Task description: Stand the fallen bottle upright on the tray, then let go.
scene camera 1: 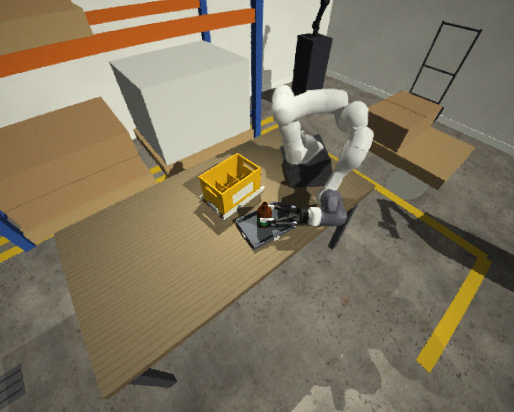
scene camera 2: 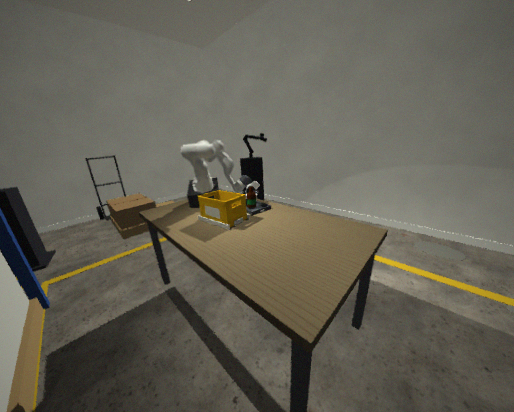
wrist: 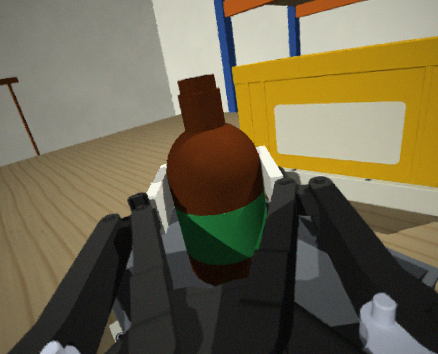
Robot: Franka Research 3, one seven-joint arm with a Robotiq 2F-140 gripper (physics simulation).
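The brown bottle [scene camera 1: 264, 211] [scene camera 2: 251, 197] [wrist: 216, 170] with a green band is about upright over the dark grey tray [scene camera 1: 249, 235] [scene camera 2: 263, 207] [wrist: 312, 257], neck up. In the wrist view its neck leans a little to the left. My gripper [scene camera 1: 266, 214] [scene camera 2: 252, 189] [wrist: 215, 169] is shut on the bottle, with a white fingertip pad on each side around its shoulder and green band. It reaches in low, from the robot's side of the tray. The bottle's base is partly hidden in the wrist view, and I cannot tell whether it touches the tray.
A yellow crate [scene camera 1: 227, 200] [scene camera 2: 230, 213] [wrist: 350, 92] with dividers stands on a pale base beside the tray, close to the bottle. Both stand on the wooden table [scene camera 1: 165, 280] [scene camera 2: 300, 260] [wrist: 60, 200]. The tray lies near one long table edge.
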